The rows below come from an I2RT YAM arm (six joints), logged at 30 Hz.
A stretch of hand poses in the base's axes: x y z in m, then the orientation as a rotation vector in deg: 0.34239 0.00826 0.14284 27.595 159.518 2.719; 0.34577 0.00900 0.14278 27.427 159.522 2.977; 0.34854 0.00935 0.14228 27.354 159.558 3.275; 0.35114 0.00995 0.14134 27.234 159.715 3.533; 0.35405 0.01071 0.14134 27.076 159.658 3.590; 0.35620 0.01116 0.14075 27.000 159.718 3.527; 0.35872 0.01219 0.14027 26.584 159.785 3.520; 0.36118 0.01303 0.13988 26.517 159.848 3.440; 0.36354 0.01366 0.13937 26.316 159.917 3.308; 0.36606 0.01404 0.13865 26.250 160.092 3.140; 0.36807 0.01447 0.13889 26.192 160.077 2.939; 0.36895 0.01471 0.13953 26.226 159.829 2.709
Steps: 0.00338 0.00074 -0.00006 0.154 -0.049 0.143; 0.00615 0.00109 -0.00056 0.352 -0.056 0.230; 0.00875 0.00169 -0.00150 0.534 0.052 0.360; 0.01166 0.00245 -0.00150 0.544 -0.034 0.466; 0.01381 0.00290 -0.00209 0.499 0.019 0.518; 0.01633 0.00393 -0.00257 0.447 0.019 0.808; 0.01879 0.00477 -0.00296 0.392 0.078 0.853; 0.02115 0.00540 -0.00347 0.284 0.128 0.983; 0.02367 0.00578 -0.00419 0.185 0.305 1.032; 0.02568 0.00621 -0.00395 0.038 0.302 1.047; 0.02656 0.00645 -0.00331 -0.149 0.089 0.967
